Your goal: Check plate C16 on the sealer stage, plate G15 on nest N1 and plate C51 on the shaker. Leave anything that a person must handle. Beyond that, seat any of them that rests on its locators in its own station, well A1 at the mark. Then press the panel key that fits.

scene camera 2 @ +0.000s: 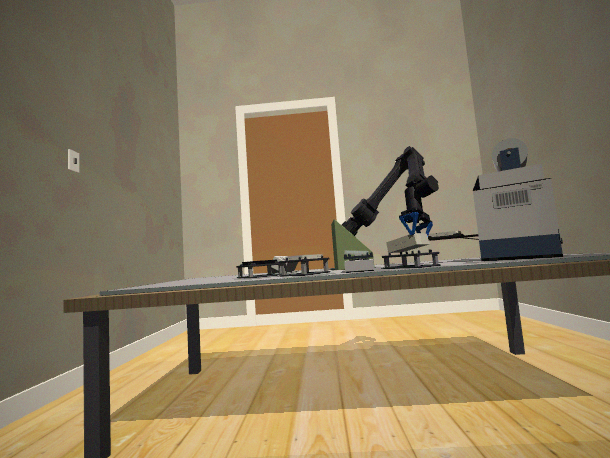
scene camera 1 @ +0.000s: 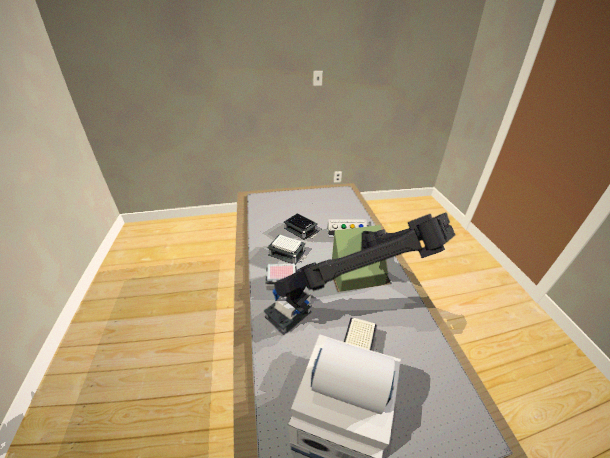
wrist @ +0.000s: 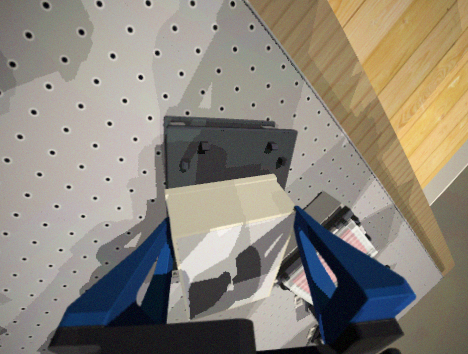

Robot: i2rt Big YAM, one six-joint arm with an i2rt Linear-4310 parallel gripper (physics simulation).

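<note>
My gripper [scene camera 1: 291, 302] [scene camera 2: 421, 234] [wrist: 232, 217] is shut on a thick cream plate [scene camera 1: 286, 308] [scene camera 2: 405, 244] [wrist: 227, 205], one blue finger on each side. The plate is a little above a dark station [scene camera 1: 285, 326] [scene camera 2: 400, 256] [wrist: 235, 137] with locator pins and looks tilted in scene camera 2. A cream-welled plate [scene camera 1: 360, 334] lies before the white sealer [scene camera 1: 345, 415] [scene camera 2: 517, 215]. A pink-welled plate [scene camera 1: 281, 272] [wrist: 356, 237] and a white plate [scene camera 1: 287, 243] sit on their stations. Plate labels and well A1 marks cannot be read.
A black-topped station [scene camera 1: 300, 222] stands farther back. The key panel [scene camera 1: 348, 221] [scene camera 2: 359, 263] with white, green, yellow and blue keys is behind the green wedge block [scene camera 1: 357, 270] [scene camera 2: 346, 247]. The table's wooden edge [wrist: 370, 135] runs close beside the dark station.
</note>
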